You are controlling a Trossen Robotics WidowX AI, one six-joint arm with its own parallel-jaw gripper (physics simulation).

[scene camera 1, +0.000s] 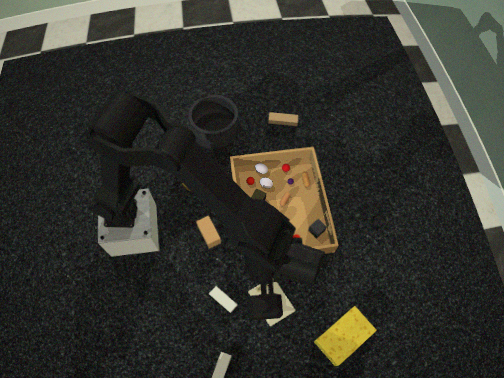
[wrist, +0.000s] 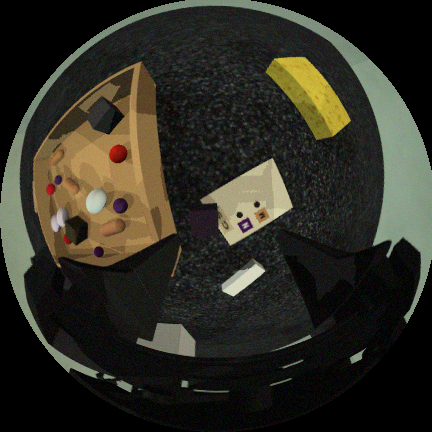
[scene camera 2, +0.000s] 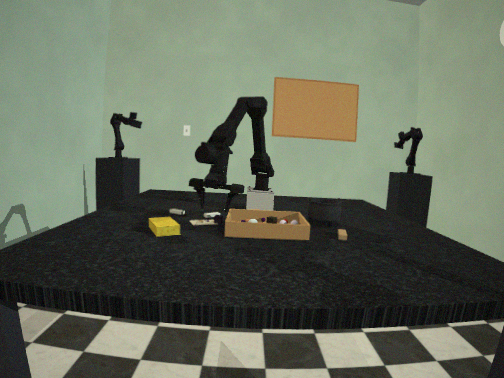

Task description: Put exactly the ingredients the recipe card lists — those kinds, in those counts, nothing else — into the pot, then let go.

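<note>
My gripper [scene camera 1: 281, 286] [scene camera 2: 215, 208] [wrist: 229, 236] is open and empty, above the recipe card [scene camera 1: 286, 306] [wrist: 250, 187]. A dark purple cube [wrist: 204, 220] sits at the card's edge and partly hides one printed tile. Two other tiles, purple and orange, each have one dot. The wooden crate [scene camera 1: 272, 152] [scene camera 2: 265, 232] [wrist: 150, 165] holds red balls [wrist: 118, 153], small purple balls [wrist: 120, 205], tan capsules [wrist: 112, 227], a white egg [wrist: 96, 201], paler lilac eggs [wrist: 62, 217], a black cube [wrist: 105, 115] and a dark olive cube [wrist: 76, 230]. The dark pot [scene camera 1: 213, 116] [scene camera 2: 325, 212] stands upright; its inside is too dark to read.
A yellow sponge [scene camera 1: 346, 336] [scene camera 2: 164, 226] [wrist: 312, 97] lies beyond the card. A white block [scene camera 1: 223, 299] [wrist: 243, 278] lies beside it. Tan blocks [scene camera 1: 208, 231] [scene camera 1: 283, 119] lie near the crate. The arm's pale base [scene camera 1: 130, 240] stands left. The forearm partly covers the crate in scene camera 1.
</note>
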